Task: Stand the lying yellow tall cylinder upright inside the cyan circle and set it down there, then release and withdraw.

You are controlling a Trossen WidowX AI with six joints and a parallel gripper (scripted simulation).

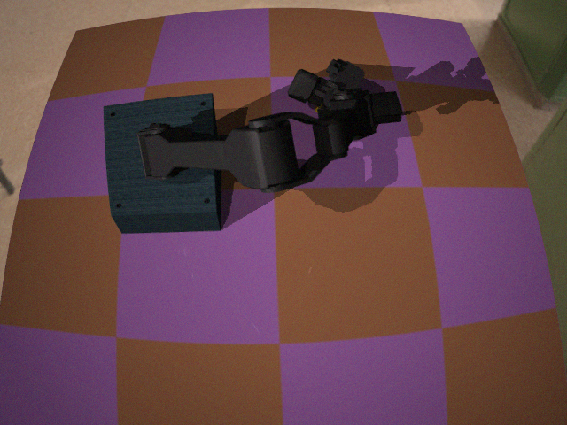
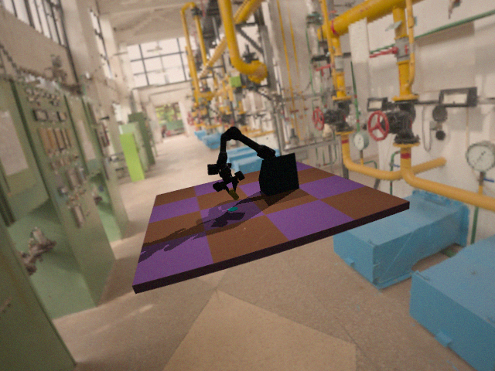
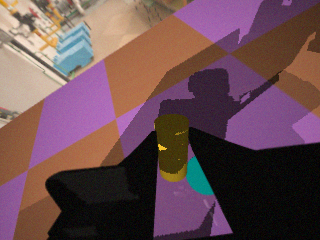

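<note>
Right now my gripper tip is 11 cm above the cyan circle, 4 cm to the left of it and 1 cm short of it. Round my gripper tip: yellow tall cylinder: 2 cm below, 1 cm to the right, 1 cm behind.
</note>
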